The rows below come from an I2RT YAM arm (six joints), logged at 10 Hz.
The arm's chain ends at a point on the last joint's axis. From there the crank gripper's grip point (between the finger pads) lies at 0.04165 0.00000 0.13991 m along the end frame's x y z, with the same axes.
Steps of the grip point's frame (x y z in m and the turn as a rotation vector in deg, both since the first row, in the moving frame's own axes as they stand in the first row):
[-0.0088, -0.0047, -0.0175, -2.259, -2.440, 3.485]
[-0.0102, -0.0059, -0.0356, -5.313, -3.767, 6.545]
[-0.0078, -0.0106, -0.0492, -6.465, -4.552, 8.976]
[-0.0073, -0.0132, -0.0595, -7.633, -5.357, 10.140]
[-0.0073, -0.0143, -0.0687, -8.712, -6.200, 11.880]
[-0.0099, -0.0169, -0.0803, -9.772, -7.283, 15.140]
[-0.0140, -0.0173, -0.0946, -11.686, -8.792, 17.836]
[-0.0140, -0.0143, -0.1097, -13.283, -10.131, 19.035]
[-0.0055, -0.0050, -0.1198, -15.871, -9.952, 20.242]
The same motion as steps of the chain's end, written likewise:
[-0.0026, -0.0126, -0.0190, -2.259, -2.440, 3.485]
[0.0001, -0.0232, -0.0372, -5.313, -3.767, 6.545]
[0.0051, -0.0321, -0.0508, -6.465, -4.552, 8.976]
[0.0081, -0.0381, -0.0610, -7.633, -5.357, 10.140]
[0.0110, -0.0426, -0.0701, -8.712, -6.200, 11.880]
[0.0124, -0.0492, -0.0814, -9.772, -7.283, 15.140]
[0.0138, -0.0550, -0.0950, -11.686, -8.792, 17.836]
[0.0181, -0.0559, -0.1094, -13.283, -10.131, 19.035]
[0.0278, -0.0532, -0.1174, -15.871, -9.952, 20.242]

